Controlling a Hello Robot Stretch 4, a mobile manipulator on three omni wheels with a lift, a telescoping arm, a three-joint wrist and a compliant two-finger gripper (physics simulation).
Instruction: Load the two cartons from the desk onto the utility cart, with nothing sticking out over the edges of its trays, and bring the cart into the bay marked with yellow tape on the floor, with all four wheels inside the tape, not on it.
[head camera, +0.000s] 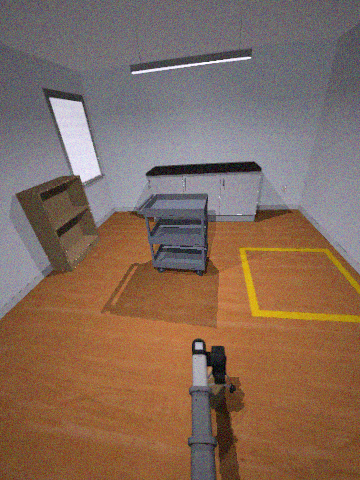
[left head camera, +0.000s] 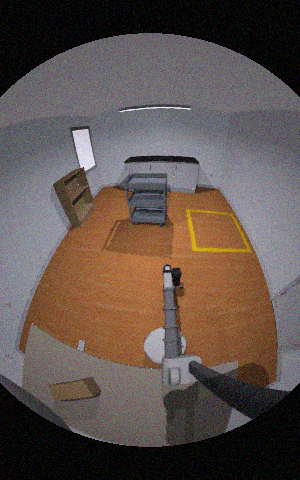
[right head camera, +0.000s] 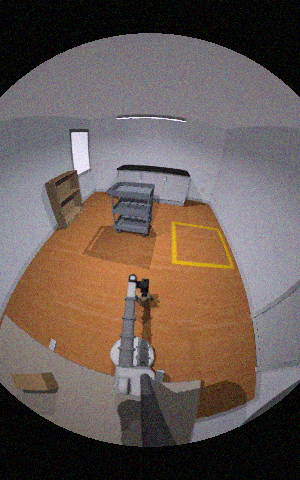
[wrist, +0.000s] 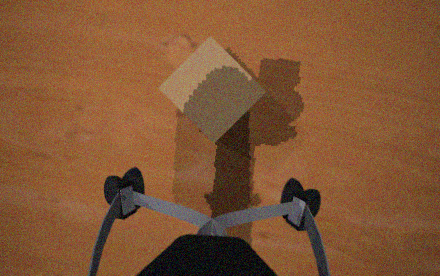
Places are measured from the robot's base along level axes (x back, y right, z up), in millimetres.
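Where they show: gripper, fingertip midpoint: (head camera: 217, 389) (right head camera: 143, 298) (wrist: 213, 190).
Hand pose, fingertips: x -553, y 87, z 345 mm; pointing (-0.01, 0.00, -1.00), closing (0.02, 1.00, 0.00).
Things, the pixels of their top centre, and the offset from my fingertips. "spot": a spot on its surface instead. Level surfaces: height alone.
- brown carton, top centre: (left head camera: 67, 391) dx +910, dy -650, dz +465 mm
- desk, surface height: dz +347 mm
- tan box, top centre: (wrist: 212, 89) (head camera: 213, 380) (right head camera: 142, 294) dx -114, dy -8, dz -162 mm
- grey three-tray cart, surface spot: (head camera: 180, 266) (left head camera: 148, 220) spot: dx -1281, dy -262, dz -207 mm
- yellow tape bay, surface spot: (head camera: 300, 316) spot: dx -717, dy +834, dz -372 mm
A brown carton (left head camera: 75, 389) (right head camera: 35, 382) lies on the desk (left head camera: 125, 415) (right head camera: 90, 395). A tan box (wrist: 215, 90) sits on the floor ahead of the fingers in the wrist view, turned cornerwise and partly shaded; the arm and wrist mostly hide it in the head view. I cannot tell whether it is the second carton. My gripper (wrist: 213, 190) is open above the floor, with nothing between its fingers. The grey three-tray cart (head camera: 180, 266) (left head camera: 147, 219) (right head camera: 132, 227) stands farther off, with no carton visible on it. The yellow tape bay (head camera: 300, 316) (left head camera: 220, 250) (right head camera: 202, 265) lies right of the cart.
A wooden bookshelf (head camera: 45, 230) (left head camera: 65, 205) stands against the left wall. A white cabinet (head camera: 240, 195) with a dark top stands at the far wall behind the cart. The right wall runs close to the bay's right side.
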